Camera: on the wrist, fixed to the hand. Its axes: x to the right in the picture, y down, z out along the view.
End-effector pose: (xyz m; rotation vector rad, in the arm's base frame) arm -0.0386 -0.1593 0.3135 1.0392 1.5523 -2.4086
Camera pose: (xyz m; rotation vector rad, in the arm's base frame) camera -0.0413 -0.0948 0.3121 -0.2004 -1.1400 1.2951
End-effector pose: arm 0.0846 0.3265 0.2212 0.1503 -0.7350 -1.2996
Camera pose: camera 0.0911 0.2832 0.1737 1.3764 -0.2614 -2.3729
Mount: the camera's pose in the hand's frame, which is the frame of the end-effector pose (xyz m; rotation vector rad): 0.0205 -0.0309 -0.0529 0.2629 0.5065 -1.4731
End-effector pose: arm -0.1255 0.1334 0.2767 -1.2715 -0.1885 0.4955
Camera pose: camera -0.0784 0.0905 0.2875 -0.6822 -0.5328 -1.0221
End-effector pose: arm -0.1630 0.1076 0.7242 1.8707 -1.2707 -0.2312
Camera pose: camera -0.1025 0.1228 0.7411 2.5220 0.6017 -0.3074
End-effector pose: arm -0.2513 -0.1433 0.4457 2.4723 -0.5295 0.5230
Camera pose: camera -0.2326 -0.0938 0.4828 2.0773 1.5083 0.5066
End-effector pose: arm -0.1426 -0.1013 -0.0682 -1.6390 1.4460 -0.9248
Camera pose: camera -0.1734 -0.1230 -0.0157 2.1548 -0.0500 2.2068
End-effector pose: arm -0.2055 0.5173 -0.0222 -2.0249 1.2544 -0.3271
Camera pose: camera -0.2037 0.4846 0.0335 -2.3073 -0.3177 -1.6201
